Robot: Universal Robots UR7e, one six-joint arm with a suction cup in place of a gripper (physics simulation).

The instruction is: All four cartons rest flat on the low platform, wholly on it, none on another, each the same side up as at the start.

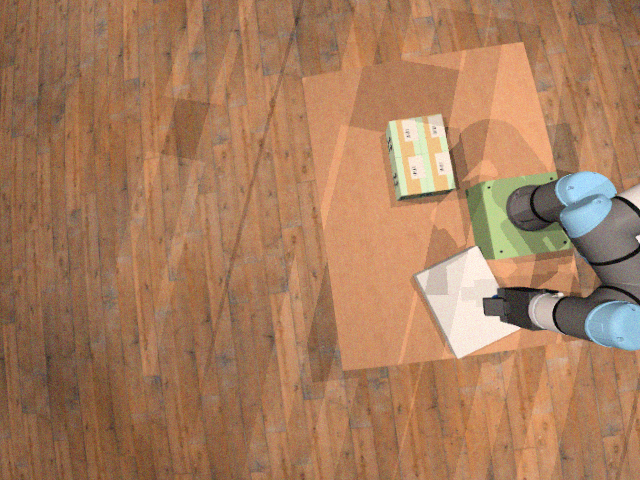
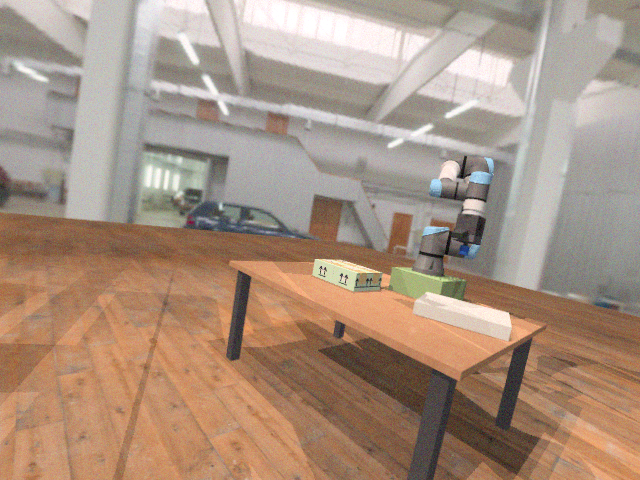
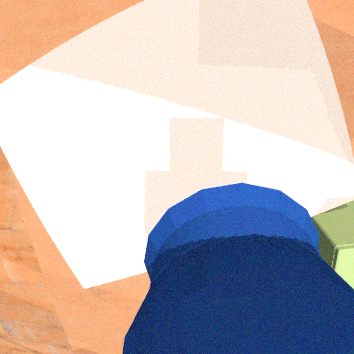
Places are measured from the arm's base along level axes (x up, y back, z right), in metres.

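Pixels of known places: hand, its tool point: (image 2: 463, 254) (image 3: 232, 263); arm's base, origin of its link: (image 1: 528, 208) (image 2: 427, 272).
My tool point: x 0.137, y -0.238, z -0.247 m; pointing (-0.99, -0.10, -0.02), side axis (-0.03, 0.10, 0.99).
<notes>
Ahead of a thing's pixels: the offset from my tool point to its middle. Level surfaces: height alone.
The cartons @[dx -0.204, dy -0.113, dz +0.430 m] (image 1: 421, 154) (image 2: 346, 274) are green and tan with white labels. They sit packed together in one block on the wooden table @[dx -0.245 m] (image 1: 371, 258) (image 2: 371, 314), near its middle. The low platform @[dx -0.221, dy +0.012, dz -0.038 m] (image 1: 450, 310) (image 2: 460, 314) (image 3: 70, 158) is a flat white slab at the table's near right corner, turned at an angle, with nothing on it. My suction cup (image 1: 493, 305) (image 2: 469, 250) (image 3: 232, 211) is blue and hangs well above the platform's right part. It holds nothing and is far from the cartons.
The arm's green base block (image 1: 496, 232) (image 2: 424, 284) (image 3: 337, 228) stands on the table between the cartons and the platform. The platform's corner lies close to the table's front edge. Wooden floor surrounds the table.
</notes>
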